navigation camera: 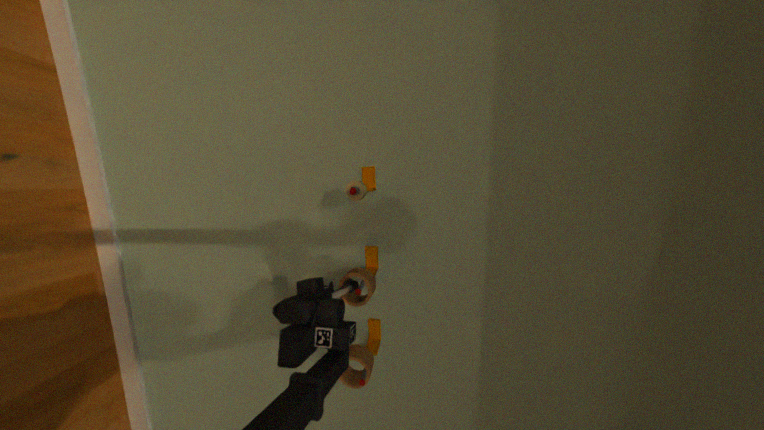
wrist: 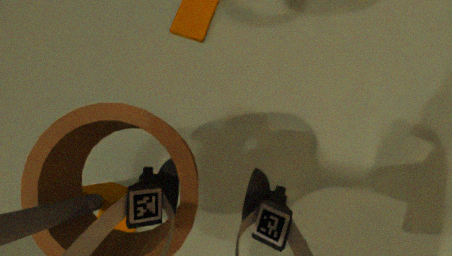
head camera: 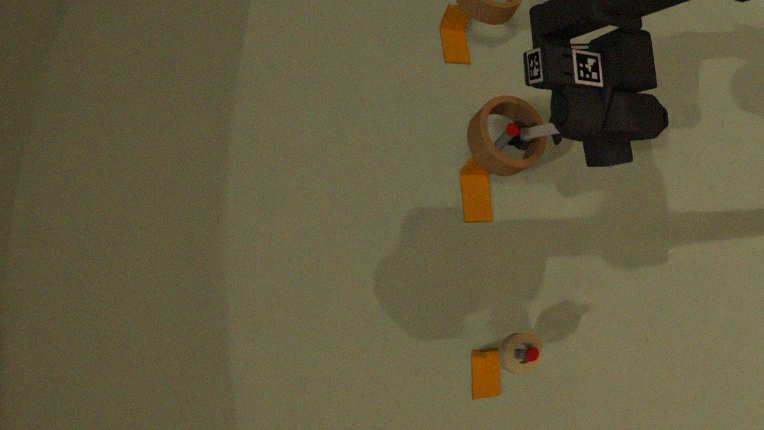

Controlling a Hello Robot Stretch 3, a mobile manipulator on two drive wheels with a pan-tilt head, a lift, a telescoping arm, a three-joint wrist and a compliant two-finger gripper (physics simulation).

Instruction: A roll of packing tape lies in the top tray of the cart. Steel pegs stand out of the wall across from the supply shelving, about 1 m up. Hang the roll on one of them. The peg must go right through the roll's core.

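Frame: origin at the robot's base, x ahead, y left, z up, level; centimetres.
Seen in the pictures: gripper, fingertip midpoint: (navigation camera: 343, 285) (wrist: 214, 181) (head camera: 532, 134).
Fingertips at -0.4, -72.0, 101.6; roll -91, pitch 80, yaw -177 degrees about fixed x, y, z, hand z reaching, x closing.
Offsets run from my fingertips to a thing's middle, as dx, dy, dz. "spot": to the spot under its first point.
A brown packing tape roll @[+0.5, +4.1, +5.6] (head camera: 477, 139) (navigation camera: 355, 300) (wrist: 107, 111) hangs at the wall around the middle peg @[spot: -0.1, +12.2, +8.0] (head camera: 512, 129) (navigation camera: 358, 292) (wrist: 50, 217). This red-tipped peg passes through the roll's core. My gripper (head camera: 539, 136) (navigation camera: 340, 289) (wrist: 214, 181) is open at the roll's side. In the wrist view its left finger is inside the core, beside the peg, and its right finger is outside the roll. A gap shows between the right finger and the roll's outer face. Whether the left finger touches the core is unclear. The cart does not show.
Another brown roll @[-21.8, -1.4, +4.7] (head camera: 489, 13) (navigation camera: 367, 365) hangs on a neighbouring peg, close to my wrist. A small pale roll @[+25.2, +15.8, +7.2] (head camera: 506, 358) (navigation camera: 361, 195) hangs around a third peg @[spot: +23.3, +20.8, +8.0] (head camera: 531, 354) (navigation camera: 352, 190). Orange tabs @[spot: +9.0, -2.5, +7.8] (head camera: 477, 197) (navigation camera: 371, 257) (wrist: 195, 20) are on the wall beside the pegs.
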